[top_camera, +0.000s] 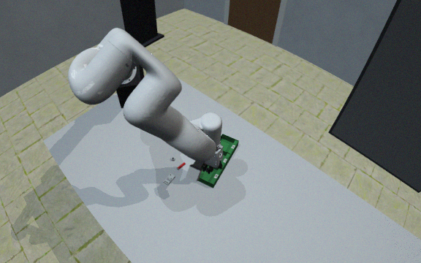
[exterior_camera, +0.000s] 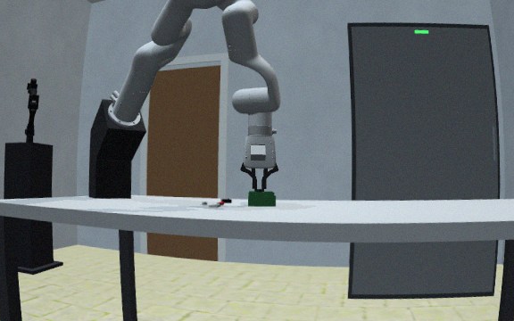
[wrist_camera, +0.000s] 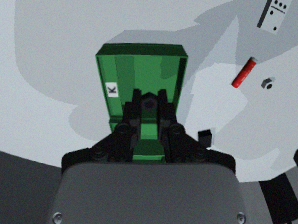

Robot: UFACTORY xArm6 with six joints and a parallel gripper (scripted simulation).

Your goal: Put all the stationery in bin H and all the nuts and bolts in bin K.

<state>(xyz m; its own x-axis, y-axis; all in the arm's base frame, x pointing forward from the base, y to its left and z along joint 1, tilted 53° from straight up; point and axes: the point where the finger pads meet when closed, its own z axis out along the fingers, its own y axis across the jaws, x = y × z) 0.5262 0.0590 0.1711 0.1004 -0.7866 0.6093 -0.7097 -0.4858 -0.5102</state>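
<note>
The red stick lies 120 mm behind my hand, 60 mm below it and 30 mm to the right of it. Also, from my hand: black nut 20 mm below; then green three-compartment bin 80 mm to the left, 50 mm below; then white domino 120 mm behind, 110 mm to the right, 60 mm below.
</note>
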